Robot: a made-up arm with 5 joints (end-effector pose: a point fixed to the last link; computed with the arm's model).
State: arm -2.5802 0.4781 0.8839 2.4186 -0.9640
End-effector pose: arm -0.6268 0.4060 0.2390 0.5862 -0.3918 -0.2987 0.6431
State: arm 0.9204 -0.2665 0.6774 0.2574 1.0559
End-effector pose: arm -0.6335 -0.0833 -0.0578 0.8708 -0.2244 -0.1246 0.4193
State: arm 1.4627 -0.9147 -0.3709 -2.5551 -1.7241
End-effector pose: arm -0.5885 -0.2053 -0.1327 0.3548 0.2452 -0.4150 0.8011
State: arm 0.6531 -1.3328 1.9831 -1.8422 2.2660
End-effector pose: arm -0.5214 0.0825 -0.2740 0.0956 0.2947 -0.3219 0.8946
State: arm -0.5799 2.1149 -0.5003 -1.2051 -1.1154
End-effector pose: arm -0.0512 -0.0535 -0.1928 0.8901 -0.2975 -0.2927 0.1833
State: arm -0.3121 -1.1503 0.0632 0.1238 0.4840
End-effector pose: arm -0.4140 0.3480 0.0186 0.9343 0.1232 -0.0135 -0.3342
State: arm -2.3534 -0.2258 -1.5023 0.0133 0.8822
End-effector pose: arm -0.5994 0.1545 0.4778 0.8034 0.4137 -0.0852 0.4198
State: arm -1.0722 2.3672 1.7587 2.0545 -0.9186
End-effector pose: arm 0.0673 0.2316 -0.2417 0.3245 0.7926 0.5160 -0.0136
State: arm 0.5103 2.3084 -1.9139 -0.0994 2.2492
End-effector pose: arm -0.0265 -0.4631 -0.0655 0.5384 0.7038 -0.1213 -0.4473
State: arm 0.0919 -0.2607 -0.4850 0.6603 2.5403
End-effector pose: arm -0.7317 0.1384 -0.1919 0.2966 -0.3627 0.2102 0.8581
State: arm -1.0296 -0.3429 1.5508 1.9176 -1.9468
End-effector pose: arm -0.6766 0.3857 0.0345 0.6511 -0.4356 -0.1983 0.5890
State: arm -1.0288 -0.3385 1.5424 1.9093 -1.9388
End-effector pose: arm -0.6781 0.3843 0.0316 0.6432 -0.4411 -0.1990 0.5934
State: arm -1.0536 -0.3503 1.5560 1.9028 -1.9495
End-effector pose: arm -0.6762 0.3893 0.0468 0.6567 -0.4277 -0.2103 0.5844
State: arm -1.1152 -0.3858 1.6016 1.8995 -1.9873
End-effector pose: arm -0.6689 0.4003 0.0887 0.6994 -0.3856 -0.2346 0.5542
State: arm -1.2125 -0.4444 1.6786 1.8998 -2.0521
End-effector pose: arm -0.6547 0.4087 0.1577 0.7646 -0.3115 -0.2657 0.4978
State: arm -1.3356 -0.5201 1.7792 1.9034 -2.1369
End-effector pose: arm -0.6334 0.4028 0.2449 0.8359 -0.2096 -0.2915 0.4152
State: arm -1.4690 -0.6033 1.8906 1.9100 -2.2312
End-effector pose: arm -0.6070 0.3759 0.3340 0.8953 -0.0929 -0.3009 0.3150
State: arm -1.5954 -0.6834 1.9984 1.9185 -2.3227
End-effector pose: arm -0.5799 0.3331 0.4087 0.9327 0.0205 -0.2905 0.2127
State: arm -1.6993 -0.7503 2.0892 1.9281 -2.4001
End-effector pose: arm -0.5565 0.2875 0.4606 0.9488 0.1135 -0.2670 0.1253
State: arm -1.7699 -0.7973 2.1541 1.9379 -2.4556
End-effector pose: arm -0.5400 0.2519 0.4903 0.9520 0.1767 -0.2418 0.0638
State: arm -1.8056 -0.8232 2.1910 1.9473 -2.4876
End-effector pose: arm -0.5307 0.2323 0.5034 0.9512 0.2104 -0.2237 0.0301
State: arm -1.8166 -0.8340 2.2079 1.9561 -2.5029
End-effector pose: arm -0.5266 0.2254 0.5072 0.9507 0.2243 -0.2135 0.0157
